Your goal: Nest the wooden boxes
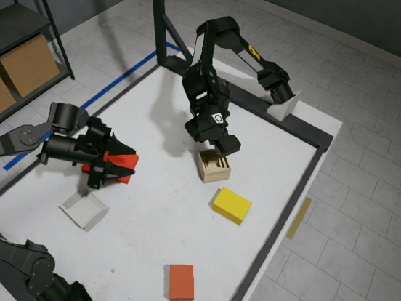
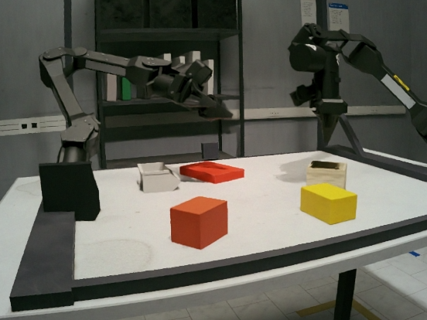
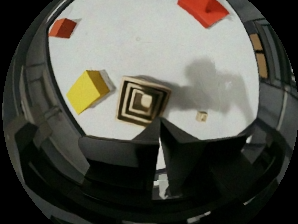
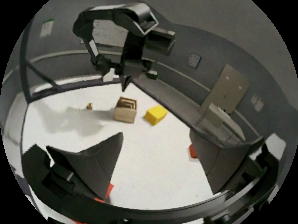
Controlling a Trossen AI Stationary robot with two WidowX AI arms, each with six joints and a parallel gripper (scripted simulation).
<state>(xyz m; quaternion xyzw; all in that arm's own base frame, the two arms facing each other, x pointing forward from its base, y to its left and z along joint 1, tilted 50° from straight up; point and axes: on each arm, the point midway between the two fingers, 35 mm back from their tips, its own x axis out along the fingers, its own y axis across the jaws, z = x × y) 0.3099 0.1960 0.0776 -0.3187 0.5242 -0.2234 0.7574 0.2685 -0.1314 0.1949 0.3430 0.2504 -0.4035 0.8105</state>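
The tiny wooden box lies 11 cm behind my left hand, 8 cm to the left of it and 14 cm below it. Round my left hand: medium wooden box 3 cm ahead, 1 cm to the right, 13 cm below; biggest wooden box 3 cm ahead, 1 cm to the right, 13 cm below; small wooden box 3 cm ahead, 1 cm to the right, 13 cm below.
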